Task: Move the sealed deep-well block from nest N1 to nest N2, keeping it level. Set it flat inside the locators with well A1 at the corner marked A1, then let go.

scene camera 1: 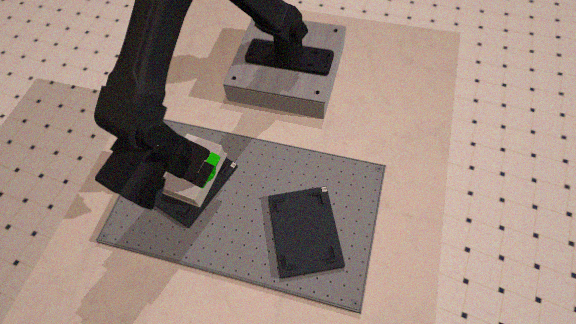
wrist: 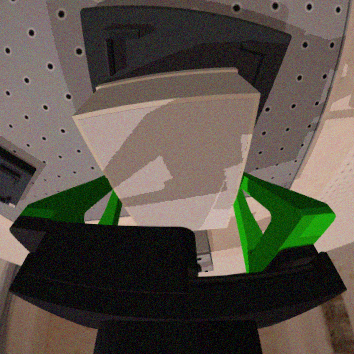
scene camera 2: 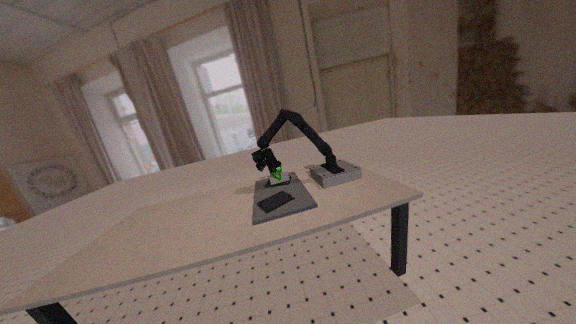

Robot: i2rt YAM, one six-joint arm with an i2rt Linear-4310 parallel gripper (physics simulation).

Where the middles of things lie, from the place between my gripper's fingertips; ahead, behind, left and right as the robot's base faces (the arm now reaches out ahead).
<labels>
Right now the deep-well block (scene camera 1: 180,189) is 1 cm ahead of my hand.
</labels>
